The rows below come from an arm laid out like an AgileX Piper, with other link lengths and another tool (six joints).
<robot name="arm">
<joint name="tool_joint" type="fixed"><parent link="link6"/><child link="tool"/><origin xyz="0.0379 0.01 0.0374" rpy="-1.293 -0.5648 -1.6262"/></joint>
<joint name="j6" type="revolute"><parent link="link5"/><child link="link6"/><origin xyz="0.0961 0 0.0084"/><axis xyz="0.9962 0 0.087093"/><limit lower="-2.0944" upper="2.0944"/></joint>
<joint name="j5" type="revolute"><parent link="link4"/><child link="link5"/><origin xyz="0 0 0"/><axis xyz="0 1 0"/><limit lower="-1.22" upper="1.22"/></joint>
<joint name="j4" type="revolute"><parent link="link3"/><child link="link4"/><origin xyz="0.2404 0 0.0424"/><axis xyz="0.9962 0 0.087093"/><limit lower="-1.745" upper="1.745"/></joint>
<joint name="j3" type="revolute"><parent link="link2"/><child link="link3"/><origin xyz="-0.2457 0 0.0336"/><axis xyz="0 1 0"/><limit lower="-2.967" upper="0"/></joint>
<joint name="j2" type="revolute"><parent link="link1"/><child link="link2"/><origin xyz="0 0 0"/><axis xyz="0 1 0"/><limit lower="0" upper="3.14"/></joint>
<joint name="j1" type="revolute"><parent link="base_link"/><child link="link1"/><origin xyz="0 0 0.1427"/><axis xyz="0 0 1"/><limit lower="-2.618" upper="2.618"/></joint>
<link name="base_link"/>
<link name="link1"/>
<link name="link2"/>
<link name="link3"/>
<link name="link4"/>
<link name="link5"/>
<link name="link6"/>
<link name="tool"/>
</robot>
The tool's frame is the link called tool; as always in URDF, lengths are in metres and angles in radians.
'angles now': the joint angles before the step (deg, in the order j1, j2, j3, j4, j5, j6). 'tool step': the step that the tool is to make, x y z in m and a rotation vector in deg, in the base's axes. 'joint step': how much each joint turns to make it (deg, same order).
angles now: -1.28 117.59 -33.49 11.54 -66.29 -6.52
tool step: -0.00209 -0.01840 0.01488 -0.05 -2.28 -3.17
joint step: -2.91 -2.66 0.38 0.27 0.00 0.00
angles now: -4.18 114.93 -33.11 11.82 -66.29 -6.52
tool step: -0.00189 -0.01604 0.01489 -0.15 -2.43 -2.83
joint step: -2.50 -2.43 0.00 0.34 0.00 0.00
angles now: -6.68 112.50 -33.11 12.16 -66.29 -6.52
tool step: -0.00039 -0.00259 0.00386 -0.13 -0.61 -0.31
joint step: -0.51 -0.63 0.00 -0.21 0.01 0.00
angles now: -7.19 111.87 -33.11 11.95 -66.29 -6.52
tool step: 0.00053 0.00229 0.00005 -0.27 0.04 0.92
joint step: 0.00 0.00 0.00 -0.95 0.01 -0.01
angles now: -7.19 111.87 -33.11 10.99 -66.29 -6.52
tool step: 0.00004 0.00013 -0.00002 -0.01 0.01 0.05
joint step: 0.00 0.00 0.00 -0.05 0.01 0.00
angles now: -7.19 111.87 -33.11 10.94 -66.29 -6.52
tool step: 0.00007 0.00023 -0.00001 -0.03 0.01 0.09
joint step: 0.00 0.00 0.00 -0.09 0.01 -0.01
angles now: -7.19 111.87 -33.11 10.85 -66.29 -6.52
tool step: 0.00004 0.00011 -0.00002 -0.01 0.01 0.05
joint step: 0.00 0.00 0.00 -0.06 0.01 0.00
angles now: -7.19 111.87 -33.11 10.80 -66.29 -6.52
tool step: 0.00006 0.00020 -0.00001 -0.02 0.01 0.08
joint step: 0.00 0.00 0.00 -0.08 0.01 0.00
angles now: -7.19 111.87 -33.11 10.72 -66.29 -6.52
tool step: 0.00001 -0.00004 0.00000 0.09 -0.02 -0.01
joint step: 0.00 0.00 0.00 0.00 0.01 0.09
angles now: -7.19 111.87 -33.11 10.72 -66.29 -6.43
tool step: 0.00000 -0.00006 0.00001 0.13 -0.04 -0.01
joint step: 0.00 0.01 0.00 -0.01 0.00 0.14
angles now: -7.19 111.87 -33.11 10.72 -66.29 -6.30
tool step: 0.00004 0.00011 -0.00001 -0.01 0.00 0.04
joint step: 0.00 0.01 0.00 -0.04 0.00 0.00
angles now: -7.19 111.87 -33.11 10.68 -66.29 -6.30
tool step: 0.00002 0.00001 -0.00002 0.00 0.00 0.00
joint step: 0.00 0.01 -0.01 0.00 0.00 0.00
